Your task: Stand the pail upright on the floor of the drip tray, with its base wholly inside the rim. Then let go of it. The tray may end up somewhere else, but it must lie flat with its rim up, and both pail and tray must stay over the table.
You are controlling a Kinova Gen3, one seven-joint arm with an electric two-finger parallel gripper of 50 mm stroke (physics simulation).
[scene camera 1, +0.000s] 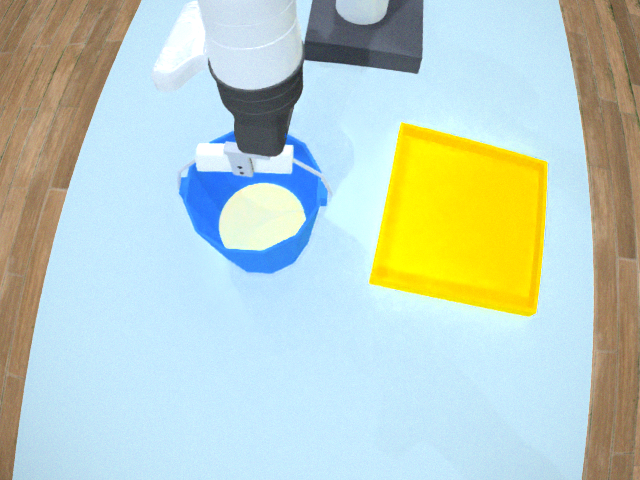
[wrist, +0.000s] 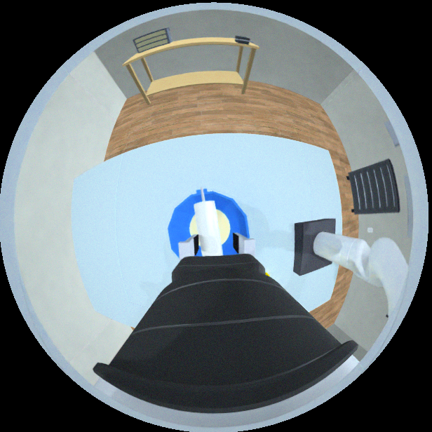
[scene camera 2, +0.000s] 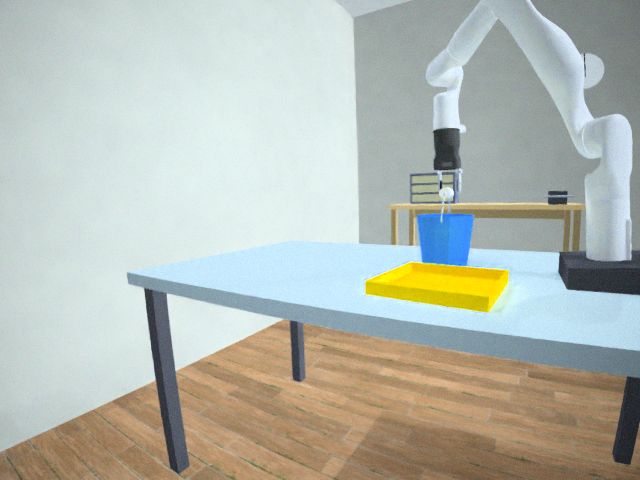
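Seen in the pictures: gripper, fingertip midpoint: (scene camera 1: 249, 149) (scene camera 2: 449, 191); arm's base at its link origin: (scene camera 1: 361, 6) (scene camera 2: 607, 257).
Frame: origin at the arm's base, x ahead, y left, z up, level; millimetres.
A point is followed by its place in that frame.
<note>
The blue pail (scene camera 1: 268, 260) {x 499, y -4, z 42 mm} (scene camera 2: 445, 240) {x 403, y 29, z 23 mm} (wrist: 180, 220) stands upright on the table, outside the tray, with its pale inner base showing. Its bail is raised, with a thick white grip (scene camera 1: 211, 157) {x 439, y -76, z 174 mm} (scene camera 2: 446, 193) {x 409, y 6, z 158 mm} (wrist: 206, 220) above the pail's mouth. The yellow drip tray (scene camera 1: 465, 222) {x 339, y 247, z -56 mm} (scene camera 2: 439, 281) {x 355, y 204, z -56 mm} lies flat, rim up, to the right of the pail in scene camera 1; a sliver of it shows in the wrist view. My gripper (scene camera 1: 248, 160) {x 415, y -41, z 164 mm} (scene camera 2: 449, 187) {x 415, y -41, z 164 mm} (wrist: 215, 240) points down, open, with its fingers on either side of the white grip. In scene camera 1 one finger is hidden.
The dark base block (scene camera 1: 361, 49) {x 97, y 23, z -11 mm} (scene camera 2: 594, 273) {x 30, y 118, z -20 mm} (wrist: 300, 250) of the arm stands on the light blue table (scene camera 1: 310, 387) {x 634, y 86, z -60 mm} (scene camera 2: 258, 268) {x 888, y 318, z -60 mm} (wrist: 125, 200). A wooden bench (scene camera 2: 485, 206) (wrist: 192, 42) stands beyond the table.
</note>
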